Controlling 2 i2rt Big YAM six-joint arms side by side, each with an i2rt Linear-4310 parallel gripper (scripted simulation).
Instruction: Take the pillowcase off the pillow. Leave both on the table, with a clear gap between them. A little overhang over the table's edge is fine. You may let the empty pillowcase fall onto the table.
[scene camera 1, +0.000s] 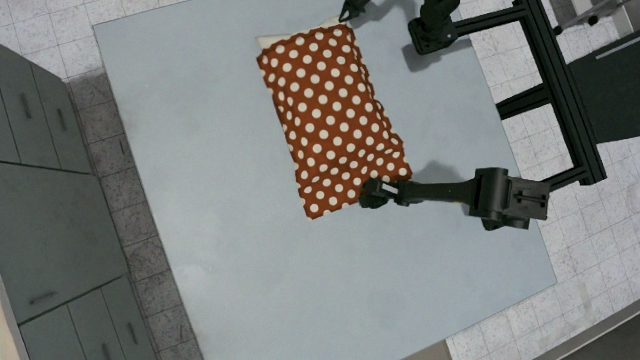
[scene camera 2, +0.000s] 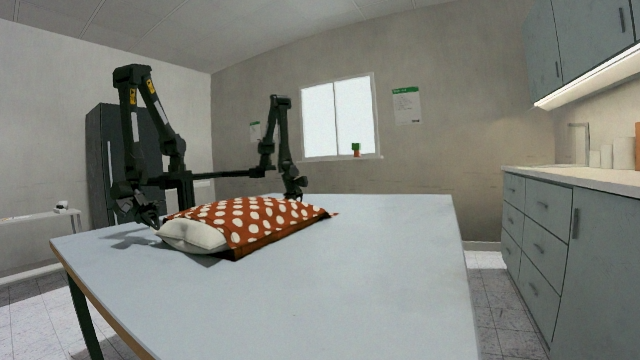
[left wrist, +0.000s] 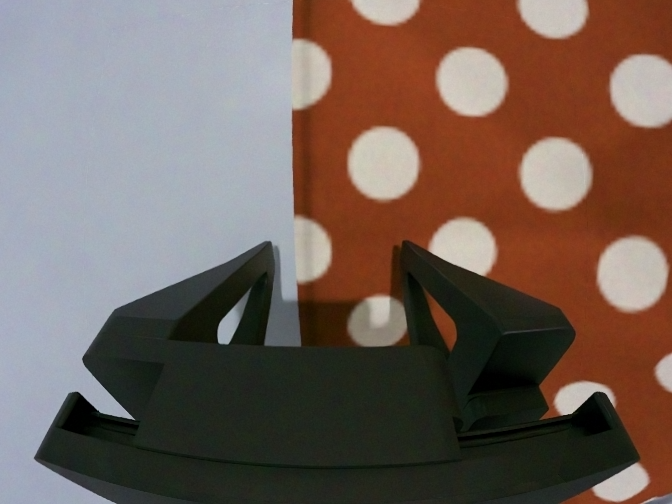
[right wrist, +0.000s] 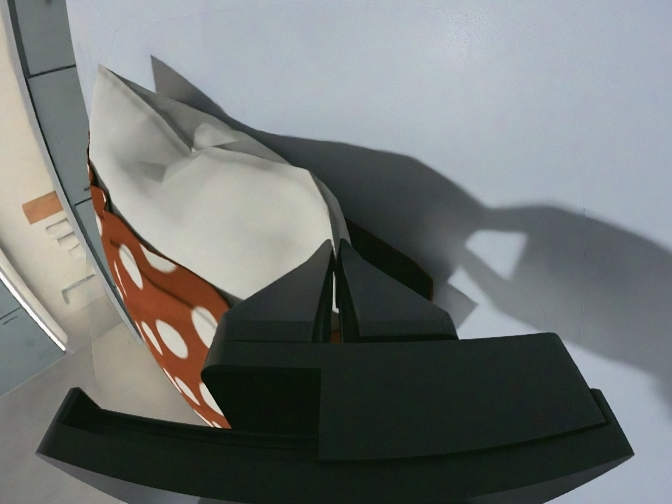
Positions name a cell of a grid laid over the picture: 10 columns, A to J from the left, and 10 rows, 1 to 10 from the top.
Labels:
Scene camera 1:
red-brown pillowcase: F4
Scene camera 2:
cream pillow: C7
red-brown pillowcase: D7
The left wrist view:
left gripper: F6
red-brown pillowcase: H3
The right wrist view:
right gripper: E5
cream pillow: C4
red-brown pillowcase: C7

